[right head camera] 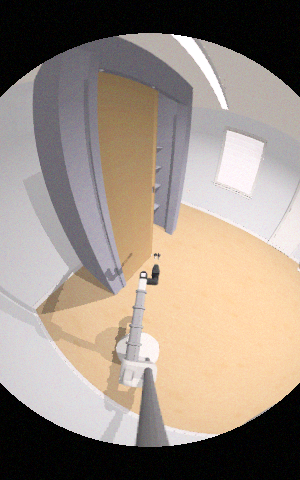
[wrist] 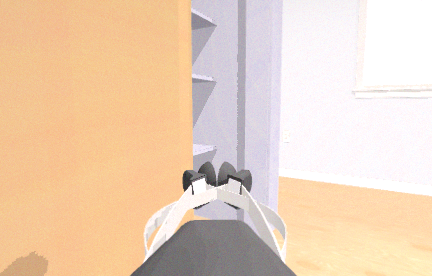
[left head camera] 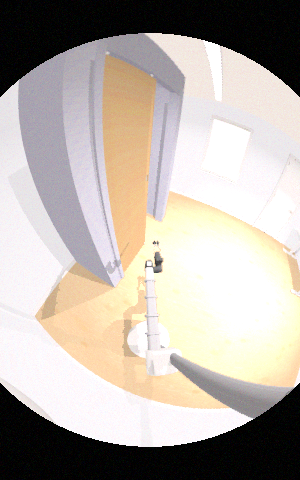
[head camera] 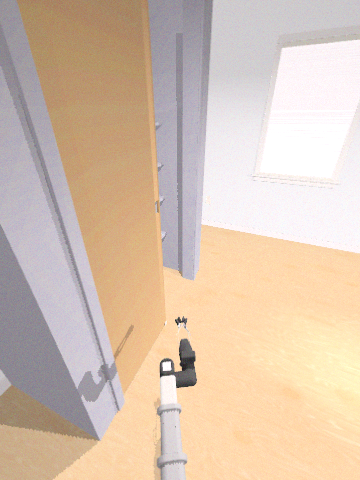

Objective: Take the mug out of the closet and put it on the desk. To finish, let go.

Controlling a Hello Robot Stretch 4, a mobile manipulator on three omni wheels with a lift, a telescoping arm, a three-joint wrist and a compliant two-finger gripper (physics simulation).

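Frame: origin at the robot's base, x back, y right, z up, level; centimetres.
Where they show: gripper, fingertip midpoint: (right head camera: 156,252) (wrist: 217,176) (left head camera: 155,240) (head camera: 180,317).
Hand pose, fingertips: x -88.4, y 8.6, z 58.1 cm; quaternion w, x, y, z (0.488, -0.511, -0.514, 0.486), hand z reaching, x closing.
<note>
After its pixels a point has its place.
The grey closet (head camera: 192,150) @(x -185.7, y 28.7, z 124.2 cm) (left head camera: 167,165) @(x -184.9, y 30.0, z 101.2 cm) (right head camera: 180,175) @(x -184.7, y 33.3, z 105.2 cm) (wrist: 260,100) @(x -185.7, y 28.4, z 68.2 cm) stands ahead and to the left. Its wooden door (head camera: 110,175) @(x -101.2, y -17.8, z 129.1 cm) (left head camera: 127,150) @(x -104.0, y -16.2, z 135.1 cm) (right head camera: 127,165) @(x -102.7, y -17.0, z 132.8 cm) (wrist: 95,125) @(x -108.8, y -13.5, z 61.8 cm) covers most of the front, with a narrow opening at its right edge. A small handle (head camera: 157,206) @(x -133.7, y 0.0, z 101.9 cm) sits on that edge. Shelf ends (right head camera: 158,168) @(x -211.8, y 2.5, z 106.0 cm) (wrist: 204,78) @(x -197.4, y 1.3, z 79.8 cm) show in the opening. My gripper (head camera: 181,321) @(x -88.4, y 8.6, z 58.1 cm) (left head camera: 156,243) @(x -88.4, y 8.6, z 58.1 cm) (right head camera: 157,255) @(x -88.4, y 8.6, z 58.1 cm) (wrist: 217,176) @(x -88.4, y 8.6, z 58.1 cm) is shut, with nothing between its fingertips, in front of the opening and apart from the door. The mug does not show; I cannot make out the desk.
A window (head camera: 310,110) @(x -257.1, y 160.6, z 147.6 cm) (left head camera: 227,149) @(x -255.4, y 163.4, z 141.6 cm) (right head camera: 241,162) @(x -255.3, y 163.5, z 140.5 cm) is in the far wall. Wooden floor (head camera: 280,340) @(x -108.7, y 88.0, z -2.7 cm) (right head camera: 225,300) @(x -61.9, y 109.0, z -2.6 cm) lies to the right of my arm (head camera: 171,435) @(x -36.7, y 0.1, z 70.4 cm) (right head camera: 136,320) @(x -22.7, y 0.1, z 70.7 cm). A white door (left head camera: 280,197) @(x -175.8, y 299.8, z 102.7 cm) and part of some white furniture show at the right in the left head view.
</note>
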